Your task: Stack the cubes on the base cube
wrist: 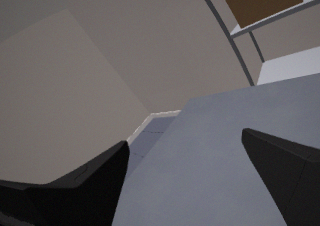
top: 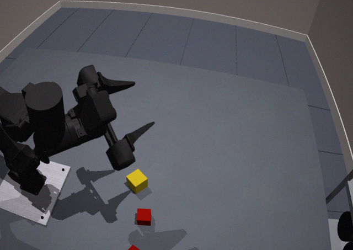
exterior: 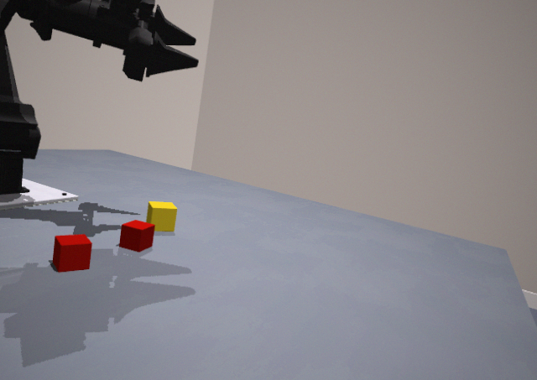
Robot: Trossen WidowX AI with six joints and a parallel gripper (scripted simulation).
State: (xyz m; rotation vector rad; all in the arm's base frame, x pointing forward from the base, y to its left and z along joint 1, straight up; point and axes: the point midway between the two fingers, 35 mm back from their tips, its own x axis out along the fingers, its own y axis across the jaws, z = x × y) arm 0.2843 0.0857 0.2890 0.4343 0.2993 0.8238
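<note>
Right now my gripper tip is 28 cm above the yellow base cube, 2 cm past it and 1 cm to the left of it.
</note>
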